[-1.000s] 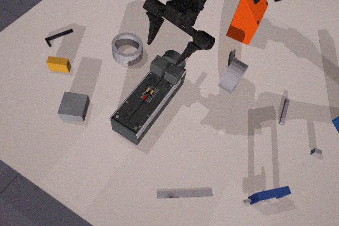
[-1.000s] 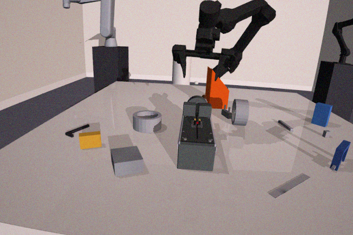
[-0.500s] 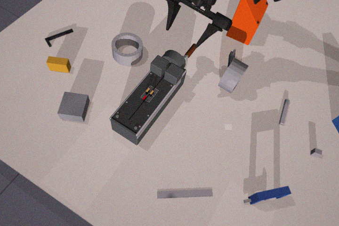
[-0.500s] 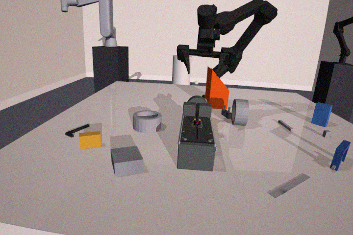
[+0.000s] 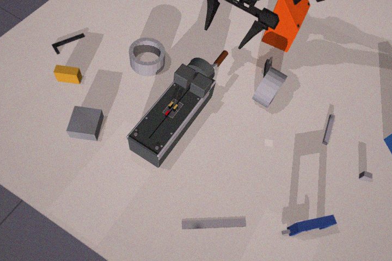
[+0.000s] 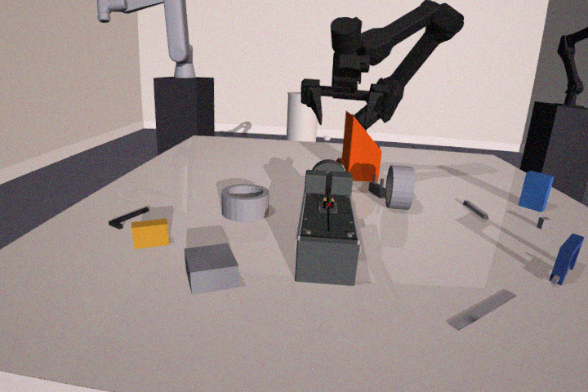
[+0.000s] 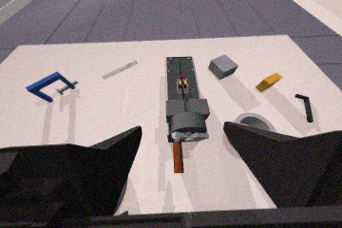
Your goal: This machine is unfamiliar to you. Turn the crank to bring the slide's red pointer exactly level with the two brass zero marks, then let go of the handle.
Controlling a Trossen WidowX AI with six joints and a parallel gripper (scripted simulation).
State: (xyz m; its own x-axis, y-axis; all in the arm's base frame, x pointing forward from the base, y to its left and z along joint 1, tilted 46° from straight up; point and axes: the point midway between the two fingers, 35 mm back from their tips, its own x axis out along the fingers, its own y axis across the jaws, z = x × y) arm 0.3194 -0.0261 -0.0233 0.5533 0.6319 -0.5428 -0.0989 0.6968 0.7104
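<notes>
My gripper tip is 90 mm above the crank handle and 20 mm past it. From my gripper tip the other things lie so: red pointer: 190 mm ahead, 110 mm below, 10 mm to the right; then grey cube: 310 mm ahead, 180 mm below, 170 mm to the right; then yellow block: 310 mm to the right, 240 mm ahead, 170 mm below.
</notes>
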